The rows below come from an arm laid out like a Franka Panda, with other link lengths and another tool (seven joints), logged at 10 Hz.
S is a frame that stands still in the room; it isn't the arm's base.
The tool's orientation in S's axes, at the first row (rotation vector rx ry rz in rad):
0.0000 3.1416 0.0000
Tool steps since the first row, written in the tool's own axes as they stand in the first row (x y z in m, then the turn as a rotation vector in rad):
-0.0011 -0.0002 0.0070 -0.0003 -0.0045 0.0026
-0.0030 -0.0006 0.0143 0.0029 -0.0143 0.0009
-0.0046 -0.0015 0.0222 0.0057 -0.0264 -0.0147
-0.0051 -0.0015 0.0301 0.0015 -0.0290 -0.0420
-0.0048 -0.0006 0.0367 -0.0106 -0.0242 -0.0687
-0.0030 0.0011 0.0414 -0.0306 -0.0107 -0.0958
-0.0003 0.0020 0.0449 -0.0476 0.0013 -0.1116
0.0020 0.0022 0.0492 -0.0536 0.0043 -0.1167
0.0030 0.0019 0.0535 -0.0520 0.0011 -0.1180
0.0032 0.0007 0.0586 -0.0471 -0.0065 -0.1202
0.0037 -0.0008 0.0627 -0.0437 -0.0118 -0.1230
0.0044 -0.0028 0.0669 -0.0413 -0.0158 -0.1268
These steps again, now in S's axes. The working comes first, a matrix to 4 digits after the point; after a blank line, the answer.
The tool's axes in the first row as the columns of a matrix, in S's axes (used below as rounded here):
-1.0000 0.0000 0.0000
0.0000 1.0000 0.0000
0.0000 0.0000 -1.0000

0.0011 -0.0002 -0.0070 0.0003 -0.0045 -0.0026
0.0030 -0.0006 -0.0143 -0.0029 -0.0143 -0.0009
0.0046 -0.0015 -0.0222 -0.0057 -0.0264 0.0147
0.0051 -0.0015 -0.0301 -0.0015 -0.0290 0.0420
0.0048 -0.0006 -0.0367 0.0106 -0.0242 0.0687
0.0030 0.0011 -0.0414 0.0306 -0.0107 0.0958
0.0003 0.0020 -0.0449 0.0476 0.0013 0.1116
-0.0020 0.0022 -0.0492 0.0536 0.0043 0.1167
-0.0030 0.0019 -0.0535 0.0520 0.0011 0.1180
-0.0032 0.0007 -0.0586 0.0471 -0.0065 0.1202
-0.0037 -0.0008 -0.0627 0.0437 -0.0118 0.1230
-0.0044 -0.0028 -0.0669 0.0413 -0.0158 0.1268

